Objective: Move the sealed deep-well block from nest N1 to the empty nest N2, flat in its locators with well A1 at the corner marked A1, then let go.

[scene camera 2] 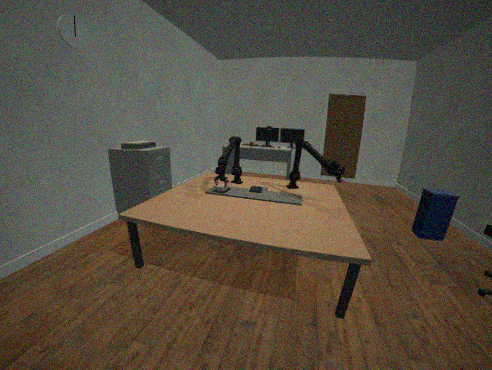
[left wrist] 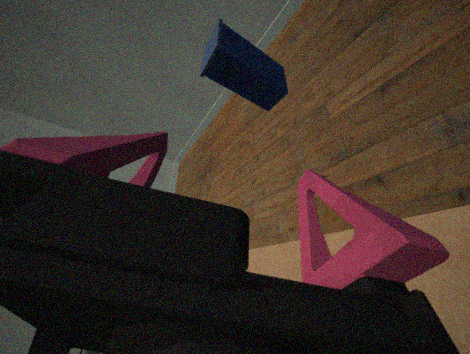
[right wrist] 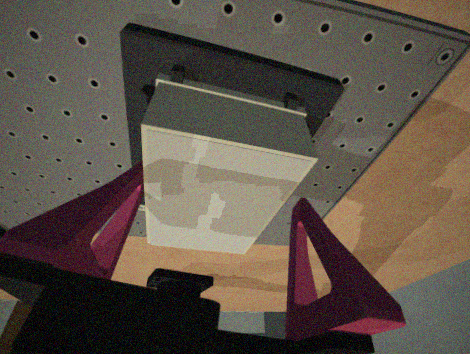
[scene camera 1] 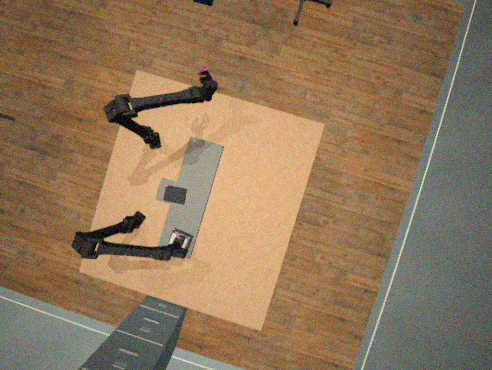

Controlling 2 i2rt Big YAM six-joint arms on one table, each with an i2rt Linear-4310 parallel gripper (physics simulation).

my left gripper: open, holds nothing
my right gripper: open, touches a pale grey block (right wrist: 218, 164)
